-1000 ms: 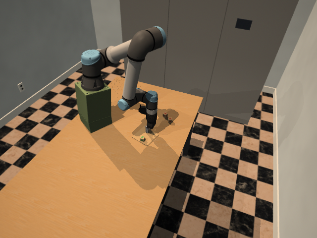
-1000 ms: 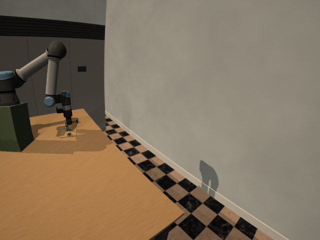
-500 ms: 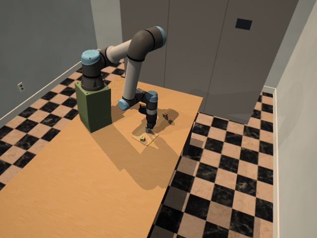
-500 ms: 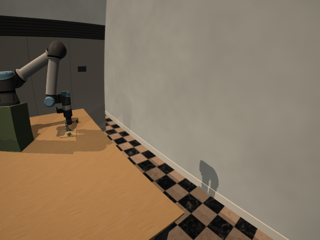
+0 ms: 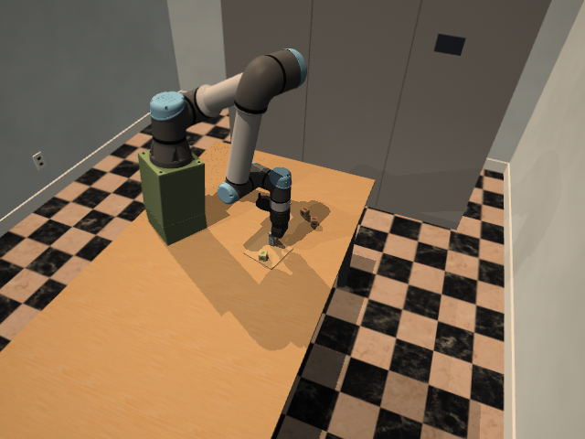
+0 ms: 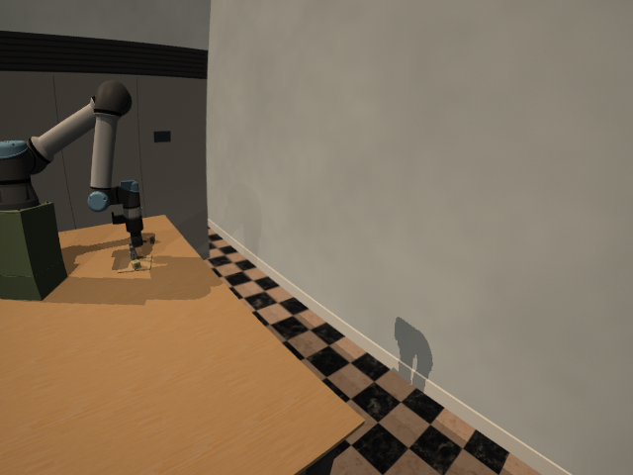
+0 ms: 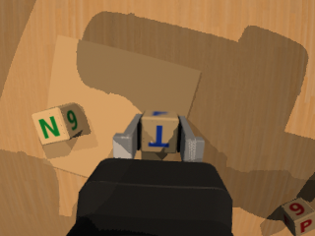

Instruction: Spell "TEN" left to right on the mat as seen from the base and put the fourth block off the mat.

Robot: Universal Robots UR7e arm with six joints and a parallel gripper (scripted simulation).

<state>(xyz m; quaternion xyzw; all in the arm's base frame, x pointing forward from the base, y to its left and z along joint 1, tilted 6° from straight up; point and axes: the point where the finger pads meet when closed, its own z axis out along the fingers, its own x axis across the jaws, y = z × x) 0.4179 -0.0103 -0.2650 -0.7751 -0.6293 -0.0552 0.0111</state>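
Right now my hand is 10 mm past the mat, 50 mm to the left of it and 20 mm above it.
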